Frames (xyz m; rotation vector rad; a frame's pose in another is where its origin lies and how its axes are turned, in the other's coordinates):
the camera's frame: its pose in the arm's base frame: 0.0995 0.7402 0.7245 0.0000 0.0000 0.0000
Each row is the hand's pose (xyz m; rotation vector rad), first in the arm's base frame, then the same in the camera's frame.
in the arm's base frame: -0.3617 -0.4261 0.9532 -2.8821 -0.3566 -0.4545
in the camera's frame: -0.4612 -1.1663 0.2287 -2.8821 -0.3566 -0.4545
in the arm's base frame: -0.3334 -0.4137 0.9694 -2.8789 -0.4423 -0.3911
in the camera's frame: -0.4329 -1.1539 0.2449 -2.8789 -0.4423 -0.3911
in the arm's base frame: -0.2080 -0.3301 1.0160 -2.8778 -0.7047 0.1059
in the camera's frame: -0.3075 -1.0703 0.2915 -2.8778 -0.7047 0.1059
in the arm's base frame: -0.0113 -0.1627 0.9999 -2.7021 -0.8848 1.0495
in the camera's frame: -0.1108 -0.9029 0.2754 -2.7021 -0.8848 1.0495
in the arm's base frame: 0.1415 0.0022 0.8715 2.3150 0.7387 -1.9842
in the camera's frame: 0.0420 -0.7380 0.1470 2.3150 0.7387 -1.9842
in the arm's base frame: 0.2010 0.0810 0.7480 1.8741 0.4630 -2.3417
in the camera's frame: 0.1015 -0.6592 0.0235 1.8741 0.4630 -2.3417
